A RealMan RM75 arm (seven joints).
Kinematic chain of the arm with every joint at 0, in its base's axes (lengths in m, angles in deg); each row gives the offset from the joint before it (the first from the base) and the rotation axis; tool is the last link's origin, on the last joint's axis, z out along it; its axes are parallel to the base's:
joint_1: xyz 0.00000 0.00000 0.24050 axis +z
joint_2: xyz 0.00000 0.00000 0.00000 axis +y
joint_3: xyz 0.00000 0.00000 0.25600 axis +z
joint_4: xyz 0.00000 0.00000 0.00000 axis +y
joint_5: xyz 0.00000 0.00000 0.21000 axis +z
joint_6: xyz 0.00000 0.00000 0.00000 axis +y
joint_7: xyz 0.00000 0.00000 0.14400 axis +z
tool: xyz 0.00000 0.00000 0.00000
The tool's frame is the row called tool.
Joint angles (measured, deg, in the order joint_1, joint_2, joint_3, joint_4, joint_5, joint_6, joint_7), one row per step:
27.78, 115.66, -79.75, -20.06, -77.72, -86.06, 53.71
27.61, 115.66, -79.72, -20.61, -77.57, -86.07, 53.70
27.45, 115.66, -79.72, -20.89, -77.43, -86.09, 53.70
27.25, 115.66, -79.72, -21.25, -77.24, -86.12, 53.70
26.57, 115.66, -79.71, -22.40, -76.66, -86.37, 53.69
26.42, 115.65, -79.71, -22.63, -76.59, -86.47, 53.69
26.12, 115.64, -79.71, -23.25, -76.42, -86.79, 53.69
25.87, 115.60, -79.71, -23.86, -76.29, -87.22, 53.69
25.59, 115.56, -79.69, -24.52, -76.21, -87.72, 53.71
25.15, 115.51, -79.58, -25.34, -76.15, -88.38, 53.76
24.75, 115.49, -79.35, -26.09, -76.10, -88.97, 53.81
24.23, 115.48, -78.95, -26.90, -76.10, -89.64, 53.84
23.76, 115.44, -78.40, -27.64, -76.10, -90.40, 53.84
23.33, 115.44, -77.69, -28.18, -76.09, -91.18, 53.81
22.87, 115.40, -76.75, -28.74, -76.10, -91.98, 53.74
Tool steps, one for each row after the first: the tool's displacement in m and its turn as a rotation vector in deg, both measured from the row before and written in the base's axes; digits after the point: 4 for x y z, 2 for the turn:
-0.0009, 0.0008, 0.0010, 0.37, 0.15, 0.27
-0.0002, 0.0001, 0.0006, 0.20, 0.12, 0.05
-0.0003, 0.0002, 0.0007, 0.27, 0.17, 0.07
-0.0011, 0.0002, 0.0025, 0.76, 0.63, 0.27
-0.0001, -0.0002, 0.0005, 0.10, 0.12, 0.08
-0.0010, -0.0002, 0.0014, 0.22, 0.35, 0.36
-0.0012, -0.0002, 0.0016, 0.15, 0.36, 0.47
-0.0012, -0.0005, 0.0017, 0.11, 0.38, 0.52
-0.0010, -0.0010, 0.0023, 0.14, 0.50, 0.53
-0.0010, -0.0006, 0.0022, 0.23, 0.51, 0.43
-0.0006, -0.0009, 0.0027, 0.33, 0.58, 0.37
-0.0006, -0.0007, 0.0032, 0.41, 0.64, 0.37
-0.0004, -0.0007, 0.0031, 0.45, 0.74, 0.21
0.0000, -0.0003, 0.0040, 0.68, 0.75, 0.15

